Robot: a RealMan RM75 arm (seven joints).
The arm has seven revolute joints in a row. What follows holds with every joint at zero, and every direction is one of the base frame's. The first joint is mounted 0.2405 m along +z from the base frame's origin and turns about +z. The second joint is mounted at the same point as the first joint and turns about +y. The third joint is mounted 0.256 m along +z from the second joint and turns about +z. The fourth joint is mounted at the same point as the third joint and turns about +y. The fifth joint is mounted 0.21 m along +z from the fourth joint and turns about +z. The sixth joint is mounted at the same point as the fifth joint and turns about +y. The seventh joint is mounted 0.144 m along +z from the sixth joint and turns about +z. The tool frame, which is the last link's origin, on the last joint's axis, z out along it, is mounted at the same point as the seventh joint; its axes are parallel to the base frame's.
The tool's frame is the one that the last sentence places.
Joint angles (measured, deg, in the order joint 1, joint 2, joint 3, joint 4, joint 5, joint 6, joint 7), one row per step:
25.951, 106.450, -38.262, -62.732, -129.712, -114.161, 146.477
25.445, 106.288, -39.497, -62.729, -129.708, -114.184, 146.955
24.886, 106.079, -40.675, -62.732, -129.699, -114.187, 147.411
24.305, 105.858, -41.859, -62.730, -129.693, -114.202, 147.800
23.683, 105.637, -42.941, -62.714, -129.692, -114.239, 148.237
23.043, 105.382, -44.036, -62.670, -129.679, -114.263, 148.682
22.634, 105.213, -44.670, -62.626, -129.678, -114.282, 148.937
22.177, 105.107, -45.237, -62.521, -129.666, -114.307, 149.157
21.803, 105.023, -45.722, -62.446, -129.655, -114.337, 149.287
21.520, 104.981, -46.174, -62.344, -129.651, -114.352, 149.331
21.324, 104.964, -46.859, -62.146, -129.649, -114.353, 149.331
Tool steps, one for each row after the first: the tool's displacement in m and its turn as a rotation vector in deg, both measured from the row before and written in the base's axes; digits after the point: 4 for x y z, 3 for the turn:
0.0020, -0.0026, -0.0018, -1.027, -0.571, -0.628
0.0024, -0.0029, -0.0013, -0.935, -0.599, -0.675
0.0025, -0.0031, -0.0013, -0.953, -0.614, -0.639
0.0028, -0.0034, -0.0011, -0.895, -0.554, -0.772
0.0029, -0.0035, -0.0009, -0.892, -0.565, -0.813
0.0020, -0.0023, -0.0004, -0.525, -0.339, -0.525
0.0022, -0.0027, -0.0008, -0.521, -0.210, -0.594
0.0017, -0.0022, -0.0007, -0.453, -0.181, -0.425
0.0013, -0.0018, -0.0010, -0.444, -0.130, -0.279
0.0009, -0.0015, -0.0019, -0.694, -0.142, -0.157

